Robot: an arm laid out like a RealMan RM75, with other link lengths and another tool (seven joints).
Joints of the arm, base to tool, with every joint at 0 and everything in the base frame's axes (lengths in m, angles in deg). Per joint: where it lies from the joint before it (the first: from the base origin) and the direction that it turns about. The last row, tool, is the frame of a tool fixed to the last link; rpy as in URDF.
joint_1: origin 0 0 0.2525 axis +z
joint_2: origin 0 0 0 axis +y
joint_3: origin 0 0 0.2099 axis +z
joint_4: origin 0 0 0 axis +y
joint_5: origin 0 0 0.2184 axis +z
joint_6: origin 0 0 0 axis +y
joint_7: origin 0 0 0.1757 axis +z
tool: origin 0.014 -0.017 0.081 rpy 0 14.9 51.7
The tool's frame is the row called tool.
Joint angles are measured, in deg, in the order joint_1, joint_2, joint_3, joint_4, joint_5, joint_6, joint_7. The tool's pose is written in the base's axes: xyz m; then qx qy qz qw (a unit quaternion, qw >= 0). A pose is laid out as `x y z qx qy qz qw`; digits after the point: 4 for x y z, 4 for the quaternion.
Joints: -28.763, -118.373, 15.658, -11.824, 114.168, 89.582, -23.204
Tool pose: -0.1354 0.3018 -0.1045 -0.7870 0.3091 -0.3996 0.3540
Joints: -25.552, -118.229, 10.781, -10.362, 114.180, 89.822, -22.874
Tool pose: -0.1572 0.3141 -0.0848 -0.7813 0.2901 -0.3748 0.4061
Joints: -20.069, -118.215, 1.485, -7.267, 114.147, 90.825, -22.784
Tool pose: -0.2013 0.3288 -0.0430 -0.7627 0.2546 -0.3245 0.4981
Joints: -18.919, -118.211, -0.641, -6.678, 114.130, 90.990, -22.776
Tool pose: -0.2119 0.3305 -0.0333 -0.7577 0.2461 -0.3121 0.5176
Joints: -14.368, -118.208, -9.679, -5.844, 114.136, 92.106, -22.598
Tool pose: -0.2510 0.3294 0.0062 -0.7280 0.2068 -0.2687 0.5959
